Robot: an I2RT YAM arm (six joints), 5 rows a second.
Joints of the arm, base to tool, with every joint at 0 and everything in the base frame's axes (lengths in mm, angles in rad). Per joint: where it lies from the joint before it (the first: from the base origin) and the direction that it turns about. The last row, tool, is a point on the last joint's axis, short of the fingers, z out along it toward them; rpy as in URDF.
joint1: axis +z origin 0 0 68
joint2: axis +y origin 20 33.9 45.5
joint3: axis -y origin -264 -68.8 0
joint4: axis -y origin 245 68.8 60
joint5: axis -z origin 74 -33.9 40.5
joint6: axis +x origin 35.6 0 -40.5
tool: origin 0 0 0 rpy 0 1.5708 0
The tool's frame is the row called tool.
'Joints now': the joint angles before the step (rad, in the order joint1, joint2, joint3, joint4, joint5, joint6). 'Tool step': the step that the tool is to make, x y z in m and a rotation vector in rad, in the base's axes. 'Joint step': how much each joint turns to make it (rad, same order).
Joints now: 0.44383 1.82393 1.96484 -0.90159 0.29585 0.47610
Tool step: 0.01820 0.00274 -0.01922 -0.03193 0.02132 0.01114
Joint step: -0.01312 0.05790 0.00241 0.03209 -0.00349 -0.03257
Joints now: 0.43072 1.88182 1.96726 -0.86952 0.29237 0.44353
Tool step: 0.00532 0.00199 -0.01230 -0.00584 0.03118 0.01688
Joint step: -0.00252 0.02035 -0.01431 0.00637 -0.01904 -0.00889
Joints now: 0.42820 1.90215 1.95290 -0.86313 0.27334 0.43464
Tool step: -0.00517 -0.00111 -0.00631 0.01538 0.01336 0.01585
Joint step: 0.00070 -0.02819 -0.06111 0.02653 -0.02461 0.00244
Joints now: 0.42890 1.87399 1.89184 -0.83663 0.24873 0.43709
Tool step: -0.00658 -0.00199 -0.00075 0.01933 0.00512 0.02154
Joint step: -0.00021 -0.03210 -0.04547 0.01732 -0.02926 -0.00243
